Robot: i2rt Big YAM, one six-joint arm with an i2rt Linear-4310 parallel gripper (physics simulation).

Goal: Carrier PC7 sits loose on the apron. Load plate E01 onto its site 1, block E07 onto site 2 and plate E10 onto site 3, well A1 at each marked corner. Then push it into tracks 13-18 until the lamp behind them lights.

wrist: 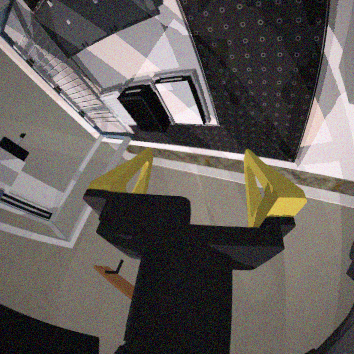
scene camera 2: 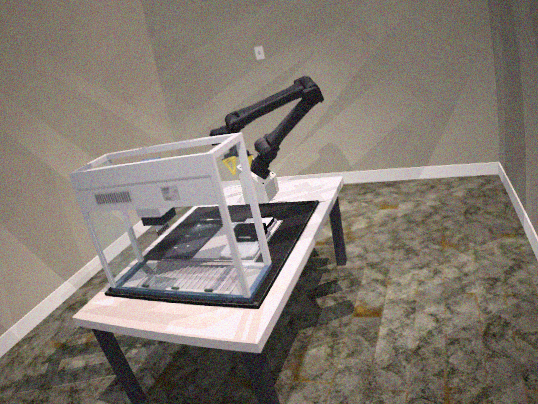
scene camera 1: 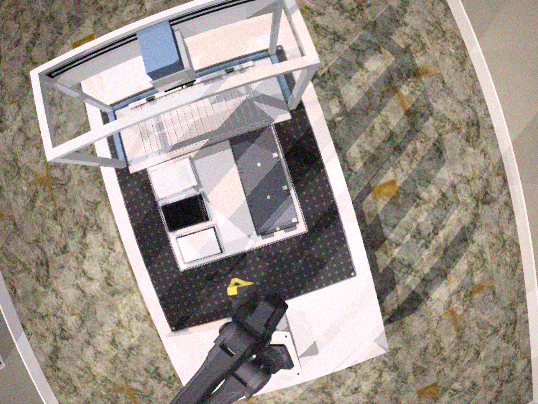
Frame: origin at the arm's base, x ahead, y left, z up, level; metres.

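Seen in the pictures: gripper, between the fingertips: [wrist: 196,152] [scene camera 2: 241,174] [scene camera 1: 236,293]; arm's base, origin of its link: [scene camera 2: 257,170] [scene camera 1: 275,355].
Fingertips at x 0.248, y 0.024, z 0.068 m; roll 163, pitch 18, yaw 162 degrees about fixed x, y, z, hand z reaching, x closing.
Note:
Pixels of each thing's top centre, then the offset from my fingertips to it. "spot": a spot on its surface instead. Level surfaces: height alone.
- dark grey slab, centre of its top: [wrist: 74,14] [scene camera 1: 264,182] [scene camera 2: 193,235] 0.247 m ahead, 0.176 m right, 0.169 m down
- black block, centre of its top: [wrist: 141,115] [scene camera 1: 183,213] [scene camera 2: 247,227] 0.244 m ahead, 0.082 m left, 0.145 m down
- dark frame, centre of its top: [wrist: 180,104] [scene camera 1: 198,245] [scene camera 2: 256,222] 0.137 m ahead, 0.080 m left, 0.173 m down
- blue-topped head, a spot on its surface: [scene camera 1: 159,49] spot: 0.578 m ahead, 0.063 m right, 0.261 m up
- dark dotted mat, height of its surface: 0.199 m down
Carrier PC7 appears to be the dark grey slab [scene camera 1: 265,175] [scene camera 2: 192,240] [wrist: 102,20] with small pale marks, on the apron's right side in scene view 1; its sites look empty. Left of it, in a row, are a white plate [scene camera 1: 174,178] [scene camera 2: 240,251], a black block [scene camera 1: 185,212] [scene camera 2: 249,232] [wrist: 146,109] and a white plate in a dark frame [scene camera 1: 199,245] [wrist: 181,101]. Their labels are unreadable. My gripper [scene camera 1: 241,286] [wrist: 196,152] is open and empty, above the dark mat on the arm's side of the apron. The slatted tracks [scene camera 1: 200,122] [wrist: 65,75] lie inside the enclosure; their numbers are unreadable. Small dark green spots behind them look unlit.
The enclosure's white frame [scene camera 1: 185,93] [scene camera 2: 227,240] rises around the tracks, with posts and an upper bar between them and the apron. A blue-topped head [scene camera 1: 159,49] hangs from its rear rail. The dark dotted mat [scene camera 1: 320,245] [wrist: 260,65] surrounds the apron.

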